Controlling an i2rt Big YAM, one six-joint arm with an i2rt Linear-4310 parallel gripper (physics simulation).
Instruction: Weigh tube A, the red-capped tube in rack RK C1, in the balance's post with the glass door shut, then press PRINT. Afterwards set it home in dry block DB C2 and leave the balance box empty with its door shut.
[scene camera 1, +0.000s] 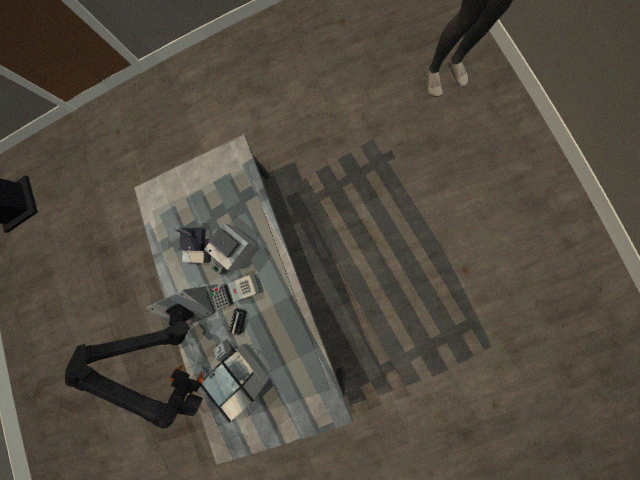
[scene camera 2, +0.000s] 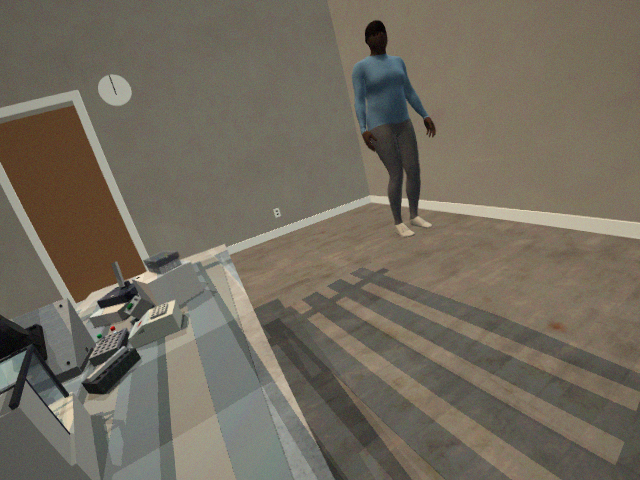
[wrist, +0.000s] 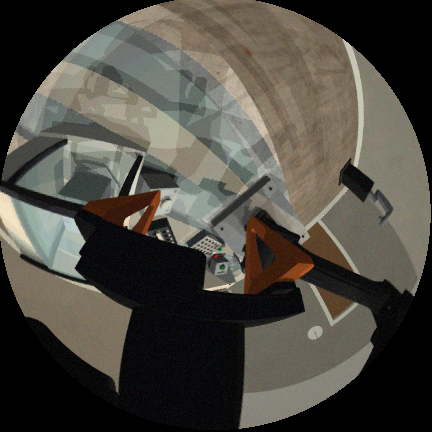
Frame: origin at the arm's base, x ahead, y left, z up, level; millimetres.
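Seen in the pictures: gripper, fingertip midpoint: (scene camera 1: 191, 369) (wrist: 205, 207); arm's base, link origin: (scene camera 1: 180, 311).
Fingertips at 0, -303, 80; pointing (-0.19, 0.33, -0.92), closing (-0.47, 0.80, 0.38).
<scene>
Pixels of each thing's middle, then the offset from my fingertips to it, as dx, dy, dz. "pt": a spot on its surface instead.
- balance, body centre: (wrist: 88, 202) (scene camera 2: 9, 427) (scene camera 1: 230, 374) +130, -117, -75
- grey rack, body centre: (wrist: 206, 243) (scene camera 2: 111, 345) (scene camera 1: 221, 296) +202, +280, -171
- red cap, body centre: (scene camera 2: 112, 328) +216, +326, -136
- green cap, body centre: (scene camera 2: 102, 340) +177, +311, -155
- white block with holes, body centre: (scene camera 2: 154, 321) (scene camera 1: 242, 288) +354, +263, -151
- black slotted rack, body centre: (wrist: 163, 238) (scene camera 2: 111, 368) (scene camera 1: 237, 321) +236, +109, -162
- small knobbed device, surface spot: (wrist: 166, 201) pt +83, +18, -115
- large grey machine, body centre: (scene camera 2: 154, 284) (wrist: 214, 281) (scene camera 1: 224, 252) +372, +479, -91
My gripper (scene camera 1: 188, 373) (wrist: 205, 207) is open and empty, its orange fingers wide apart, beside the balance at the table's edge. The balance (scene camera 1: 258, 381) (scene camera 2: 36, 439) is a grey body with a dark-framed glass box; its glass also shows at the left of the wrist view (wrist: 37, 200). I cannot tell the door's state, and the post and PRINT key are not readable. A grey rack (scene camera 1: 221, 298) (scene camera 2: 109, 346) (wrist: 206, 243) has a grid of holes, with a red cap (scene camera 2: 112, 328) and a green cap (scene camera 2: 99, 336) at its far end. The white block with holes (scene camera 1: 245, 285) (scene camera 2: 160, 311) looks like the dry block.
A black slotted rack (scene camera 1: 237, 321) (scene camera 2: 111, 370) and a small knobbed device (scene camera 1: 222, 351) (wrist: 166, 201) stand between the balance and the grey rack. A grey upright plate (scene camera 1: 201, 297) (scene camera 2: 56, 330) stands by the arm's base. A large grey machine (scene camera 1: 248, 250) is farther along. A person (scene camera 2: 385, 98) stands beyond the table.
</scene>
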